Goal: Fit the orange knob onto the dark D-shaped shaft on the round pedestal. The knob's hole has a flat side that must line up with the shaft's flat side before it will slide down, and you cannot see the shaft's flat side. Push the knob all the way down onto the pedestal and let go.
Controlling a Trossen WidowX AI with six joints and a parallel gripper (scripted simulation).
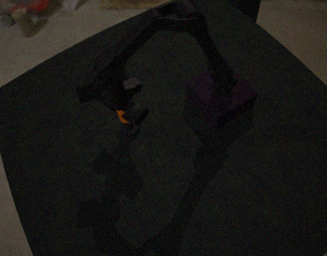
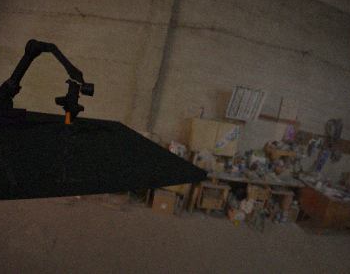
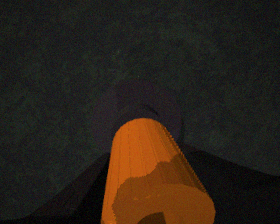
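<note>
Now: the dark shaft 40 mm below my gripper tip. Also, from my gripper tip: orange knob 20 mm above.
</note>
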